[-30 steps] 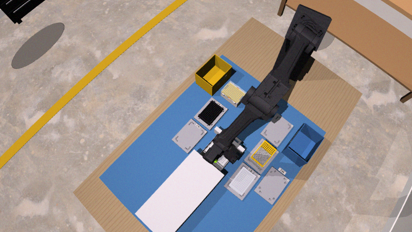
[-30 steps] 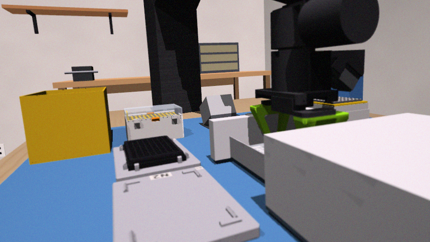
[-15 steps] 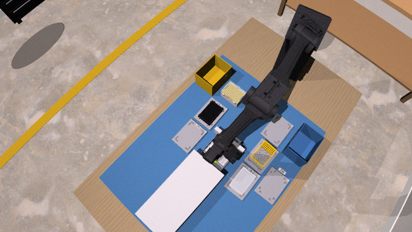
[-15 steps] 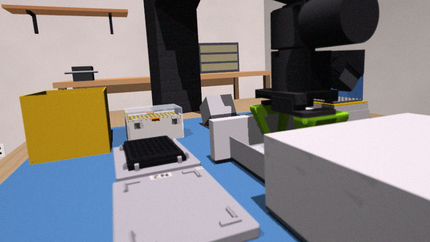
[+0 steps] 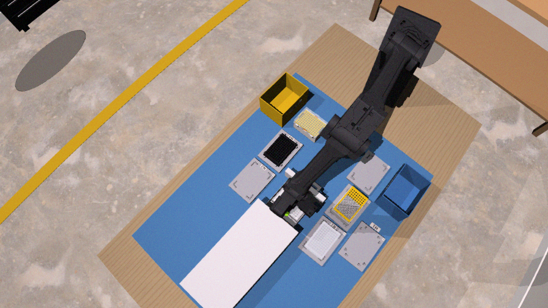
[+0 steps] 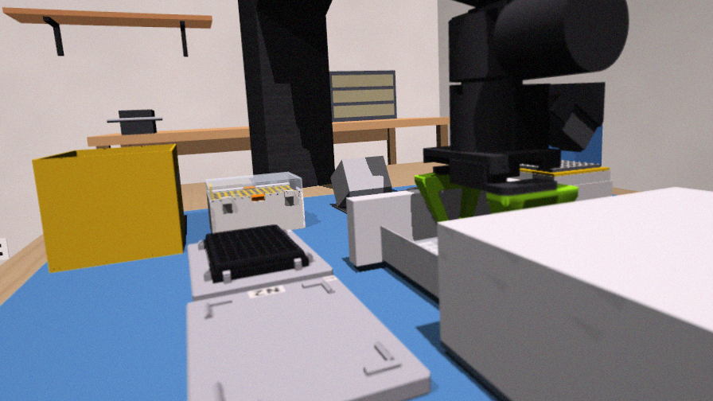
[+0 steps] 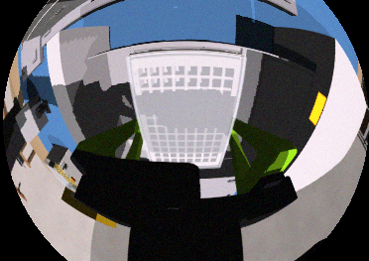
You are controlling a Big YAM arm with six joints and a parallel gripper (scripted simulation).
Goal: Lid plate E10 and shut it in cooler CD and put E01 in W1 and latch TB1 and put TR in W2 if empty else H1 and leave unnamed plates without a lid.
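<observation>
Now: hand 1 cm below the clear lid. Also, from my hand: white assay plate (right at my hand); then white cooler CD (16 cm ahead, 4 cm to the left, 1 cm above); then cooler drawer (3 cm ahead, 1 cm to the left).
</observation>
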